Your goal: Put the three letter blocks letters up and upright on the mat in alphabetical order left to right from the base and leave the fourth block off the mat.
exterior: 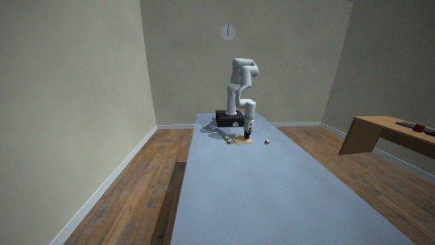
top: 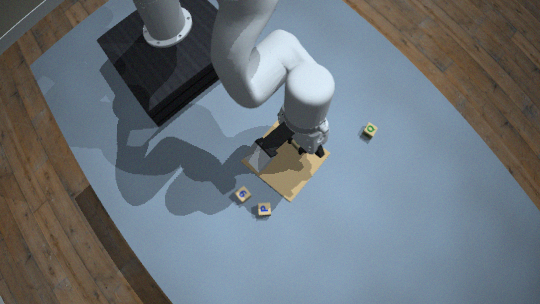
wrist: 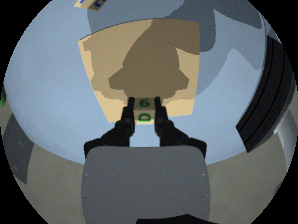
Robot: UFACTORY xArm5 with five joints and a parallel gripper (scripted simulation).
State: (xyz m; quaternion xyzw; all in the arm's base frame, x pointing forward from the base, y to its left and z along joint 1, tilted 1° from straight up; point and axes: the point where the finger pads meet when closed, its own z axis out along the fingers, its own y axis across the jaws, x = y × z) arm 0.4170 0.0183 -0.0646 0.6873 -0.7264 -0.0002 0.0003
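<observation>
My hand is 1 cm above the block. Round my hand: tan mat 4 cm to the right, 2 cm below.
</observation>
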